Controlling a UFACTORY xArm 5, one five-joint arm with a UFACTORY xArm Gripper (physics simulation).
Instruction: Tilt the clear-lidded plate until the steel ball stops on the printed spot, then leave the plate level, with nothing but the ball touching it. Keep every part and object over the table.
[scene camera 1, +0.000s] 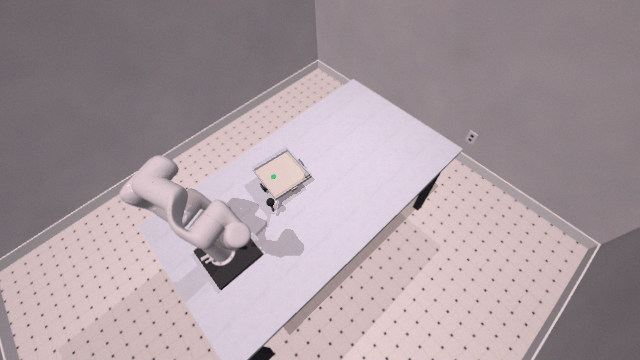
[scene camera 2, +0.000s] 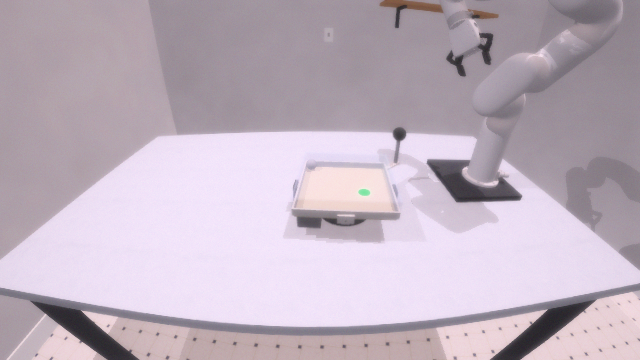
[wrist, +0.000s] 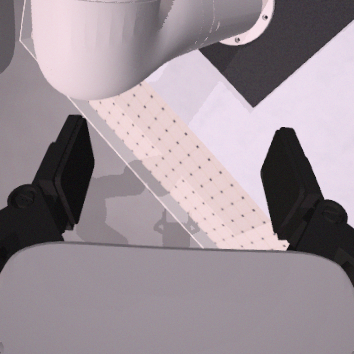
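Note:
The clear-lidded plate (scene camera 1: 290, 172) (scene camera 2: 327, 195) has a beige floor and pale rims and stands raised on a dark support. Its exact tilt is hard to tell. The green printed spot (scene camera 1: 273, 176) (scene camera 2: 364, 192) lies right of the plate's middle in the scene camera 2 view. The steel ball (scene camera 2: 311, 164) is at the far left corner in that view, away from the spot. A black-knobbed lever (scene camera 1: 270, 202) (scene camera 2: 399, 134) stands upright beside the plate. My gripper (scene camera 2: 475, 69) (wrist: 179, 143) is open and empty, high above and well apart from the lever and plate.
The arm stands on a black base plate (scene camera 1: 225, 277) (scene camera 2: 450, 182) on the white table (scene camera 1: 360, 150) (scene camera 2: 200, 260). An orange-brown shelf (scene camera 2: 425, 6) hangs on the wall behind the gripper in the scene camera 2 view. The arm's own link (wrist: 95, 50) fills the wrist view's upper left.

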